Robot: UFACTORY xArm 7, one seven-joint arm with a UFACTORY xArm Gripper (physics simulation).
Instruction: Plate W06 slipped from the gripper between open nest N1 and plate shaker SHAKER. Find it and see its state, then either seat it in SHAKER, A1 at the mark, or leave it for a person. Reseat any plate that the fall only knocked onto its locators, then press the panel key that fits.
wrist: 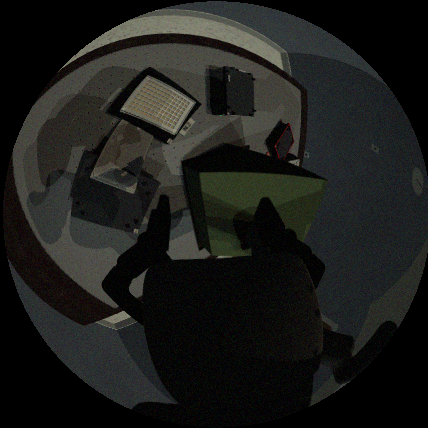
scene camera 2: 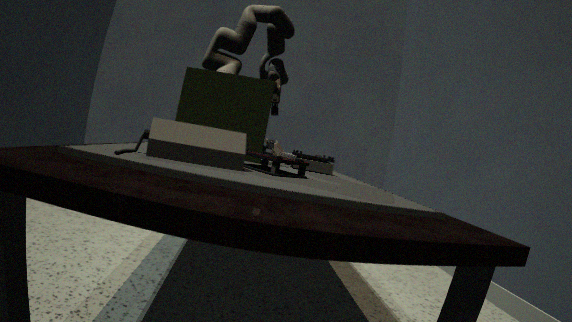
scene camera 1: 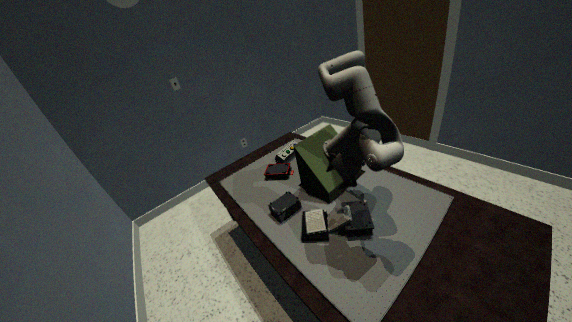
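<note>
A plate, pale and see-through, lies tilted between the nest with a white well plate and a dark flat unit, its near edge over that unit. I take it for W06; no label is readable. The white well plate looks flat in its black nest. A dark box with corner clips stands apart. I cannot tell which unit is SHAKER or N1. My gripper is open and empty, high beside the green block.
The large green block stands under the arm. A red-rimmed dark tray and the key panel stand at the table's far left in scene camera 1. The table's dark edge runs past the nests.
</note>
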